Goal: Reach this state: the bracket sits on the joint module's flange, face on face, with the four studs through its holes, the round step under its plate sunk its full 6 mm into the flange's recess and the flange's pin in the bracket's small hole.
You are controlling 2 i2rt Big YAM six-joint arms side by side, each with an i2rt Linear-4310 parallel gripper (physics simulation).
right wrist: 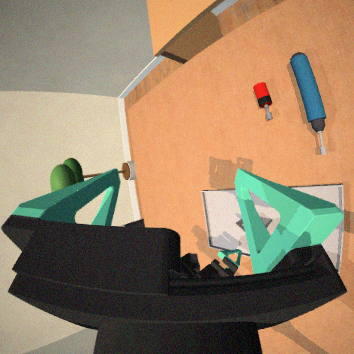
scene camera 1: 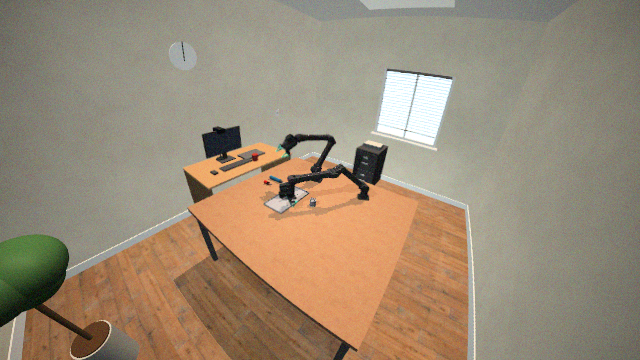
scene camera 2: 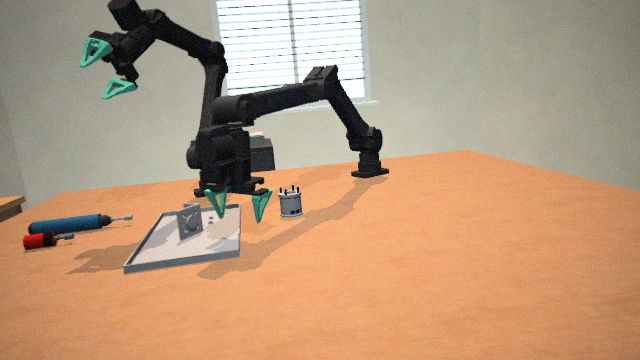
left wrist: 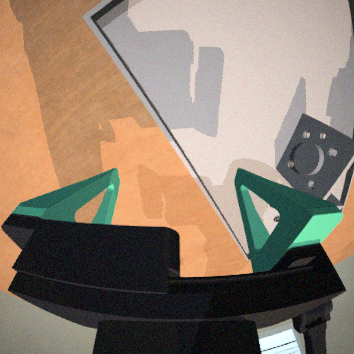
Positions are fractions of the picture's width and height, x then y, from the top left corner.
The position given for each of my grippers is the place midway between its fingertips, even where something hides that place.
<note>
In view: my left gripper (scene camera 2: 0.37, 0.61), my right gripper (scene camera 2: 0.15, 0.23), a blue screwdriver (scene camera 2: 0.15, 0.62) and a grey bracket (scene camera 2: 0.30, 0.62).
The blue screwdriver shows as well in the right wrist view (right wrist: 0.86, 0.22). My left gripper is seen too in the left wrist view (left wrist: 0.50, 0.49). My right gripper shows as well in the right wrist view (right wrist: 0.50, 0.49). The left wrist view does not show the blue screwdriver: it is out of frame.
</note>
